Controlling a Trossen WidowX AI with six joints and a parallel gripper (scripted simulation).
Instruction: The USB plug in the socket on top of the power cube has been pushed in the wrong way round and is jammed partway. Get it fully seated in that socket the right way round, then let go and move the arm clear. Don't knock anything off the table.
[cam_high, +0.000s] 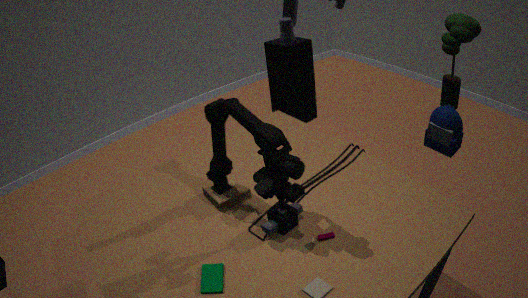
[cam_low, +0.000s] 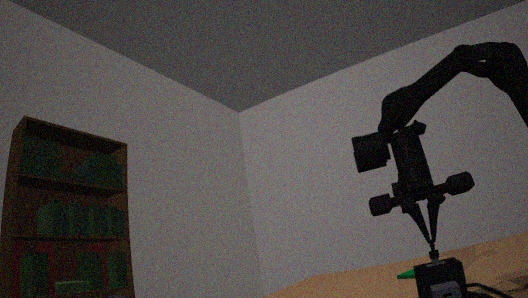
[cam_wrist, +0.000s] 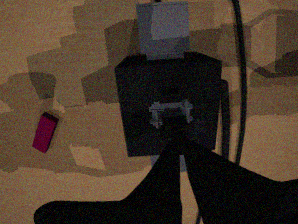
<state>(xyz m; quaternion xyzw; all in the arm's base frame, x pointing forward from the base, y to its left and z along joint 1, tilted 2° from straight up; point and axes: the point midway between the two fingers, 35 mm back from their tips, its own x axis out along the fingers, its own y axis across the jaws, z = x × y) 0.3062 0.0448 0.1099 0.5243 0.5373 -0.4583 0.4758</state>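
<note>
The USB plug is 20 mm below my gripper tip. Round my gripper tip: green block: 20 mm ahead, 340 mm to the right, 110 mm below; white tile: 300 mm ahead, 140 mm to the right, 110 mm below; magenta block: 160 mm ahead, 50 mm to the left, 110 mm below.
</note>
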